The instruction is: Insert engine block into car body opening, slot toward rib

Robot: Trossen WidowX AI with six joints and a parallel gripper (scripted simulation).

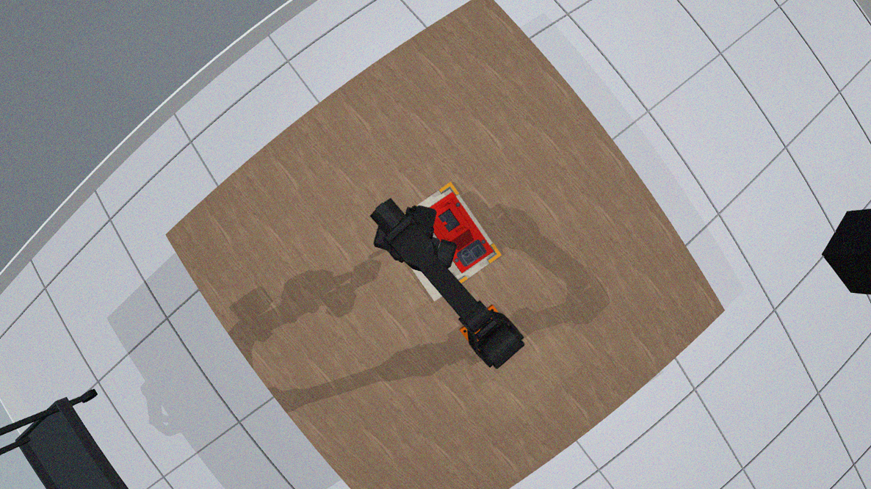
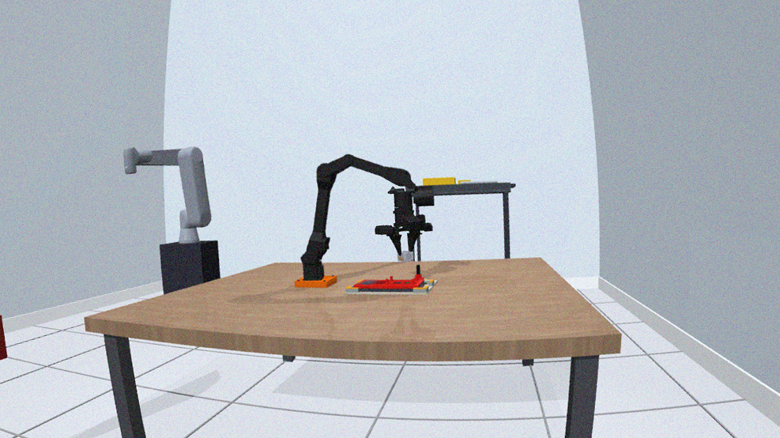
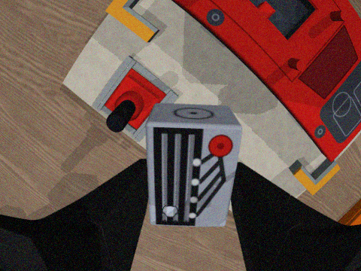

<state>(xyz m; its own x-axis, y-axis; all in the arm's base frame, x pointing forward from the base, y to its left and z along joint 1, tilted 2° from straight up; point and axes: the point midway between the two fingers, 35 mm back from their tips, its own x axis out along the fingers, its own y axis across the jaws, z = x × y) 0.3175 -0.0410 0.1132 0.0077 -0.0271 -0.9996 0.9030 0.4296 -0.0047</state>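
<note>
Right now the small stand is 6 cm below my gripper tip, 4 cm ahead of it and 1 cm to the left of it. Round my gripper tip: engine block: 1 cm below.
</note>
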